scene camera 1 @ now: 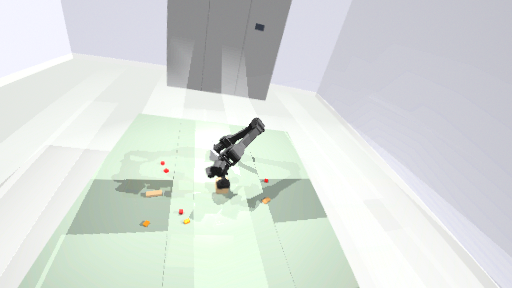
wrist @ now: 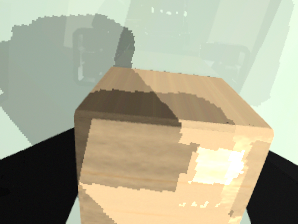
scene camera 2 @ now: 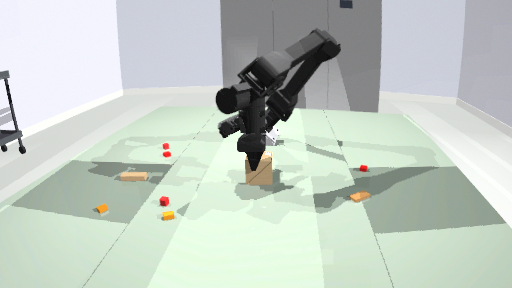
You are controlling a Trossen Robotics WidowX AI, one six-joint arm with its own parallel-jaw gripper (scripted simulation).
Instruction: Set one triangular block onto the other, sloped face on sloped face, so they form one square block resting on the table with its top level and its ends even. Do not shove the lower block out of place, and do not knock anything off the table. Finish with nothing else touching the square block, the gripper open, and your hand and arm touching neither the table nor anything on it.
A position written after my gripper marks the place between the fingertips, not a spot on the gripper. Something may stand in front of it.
My gripper (scene camera 2: 254, 165) holds a triangular block (wrist: 144, 139).
My gripper shows as well in the wrist view (wrist: 165, 140).
